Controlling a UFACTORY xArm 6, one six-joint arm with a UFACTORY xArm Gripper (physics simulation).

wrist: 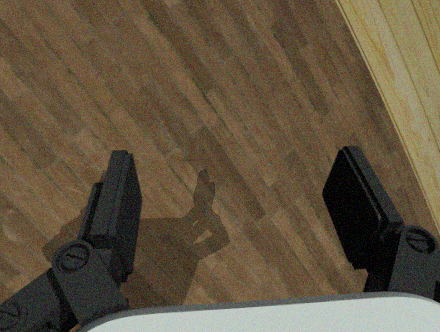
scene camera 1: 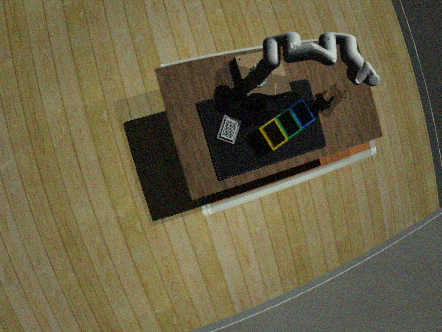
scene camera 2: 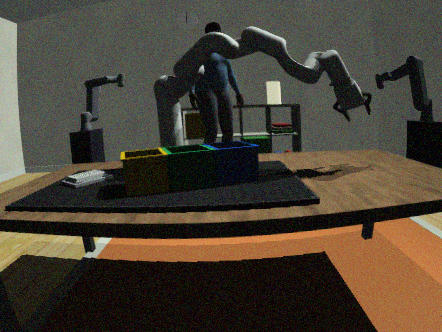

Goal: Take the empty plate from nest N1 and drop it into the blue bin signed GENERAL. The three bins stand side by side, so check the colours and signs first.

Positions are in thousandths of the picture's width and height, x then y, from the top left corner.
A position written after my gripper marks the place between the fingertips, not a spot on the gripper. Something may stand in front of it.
Labels:
my gripper: wrist 538,520; scene camera 2 813,351

